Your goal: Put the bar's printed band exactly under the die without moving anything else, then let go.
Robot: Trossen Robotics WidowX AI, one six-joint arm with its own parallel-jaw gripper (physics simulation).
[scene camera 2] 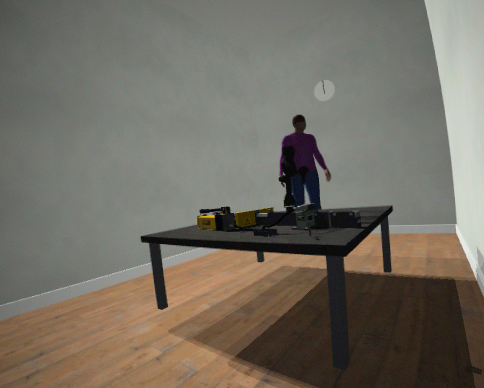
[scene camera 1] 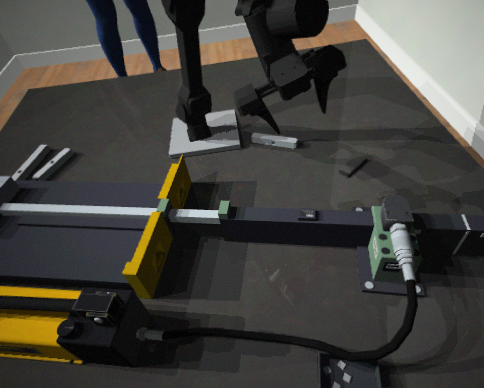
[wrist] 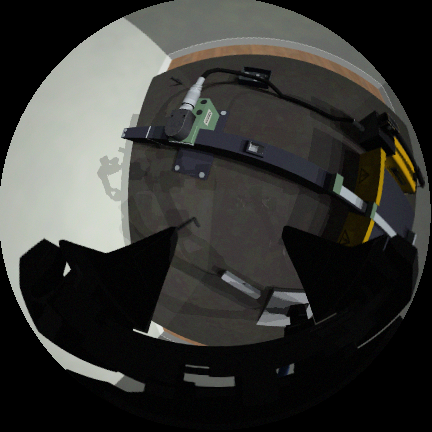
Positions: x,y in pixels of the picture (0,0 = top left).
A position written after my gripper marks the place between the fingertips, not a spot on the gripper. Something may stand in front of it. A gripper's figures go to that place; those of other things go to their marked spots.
Scene:
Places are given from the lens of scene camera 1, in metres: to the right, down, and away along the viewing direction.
my gripper (scene camera 1: pixel 301 123): 0.11, -0.13, 0.61
pale grey bar (scene camera 1: pixel 20 209): -0.49, 0.03, 0.74
yellow and black pump unit (scene camera 1: pixel 96 325): -0.22, 0.20, 0.51
The marked spots on the yellow and black pump unit and the pale grey bar are 0.39 m apart.

